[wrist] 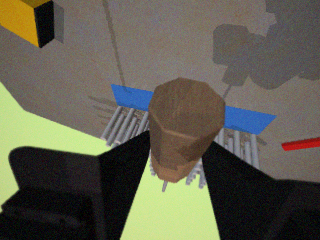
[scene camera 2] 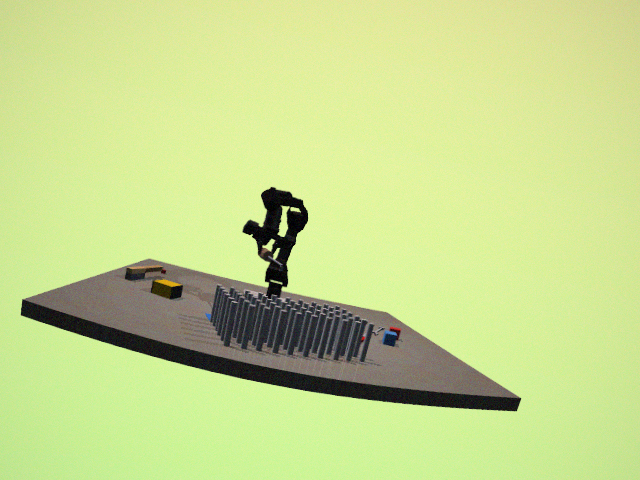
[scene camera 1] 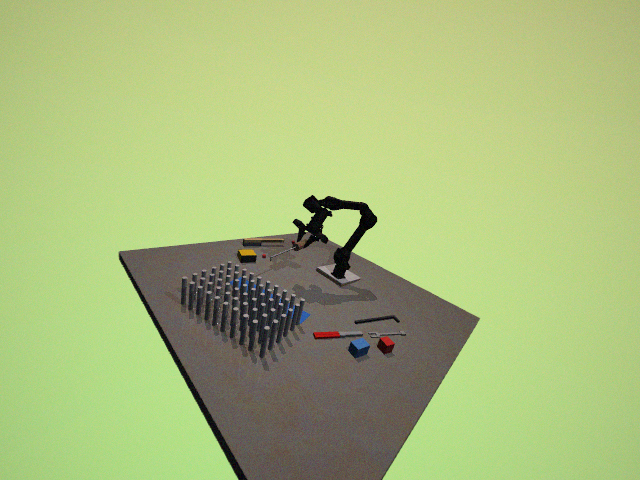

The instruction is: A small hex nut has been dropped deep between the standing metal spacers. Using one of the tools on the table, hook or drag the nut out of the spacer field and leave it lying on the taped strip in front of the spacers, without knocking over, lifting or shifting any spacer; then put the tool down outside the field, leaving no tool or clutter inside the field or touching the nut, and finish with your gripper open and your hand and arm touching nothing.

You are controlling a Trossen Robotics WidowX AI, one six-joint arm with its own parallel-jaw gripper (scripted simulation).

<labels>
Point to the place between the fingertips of the gripper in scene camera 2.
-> At 265, 255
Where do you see a blue taped strip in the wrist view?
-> At 248, 121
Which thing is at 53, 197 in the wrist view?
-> The gripper.
</labels>
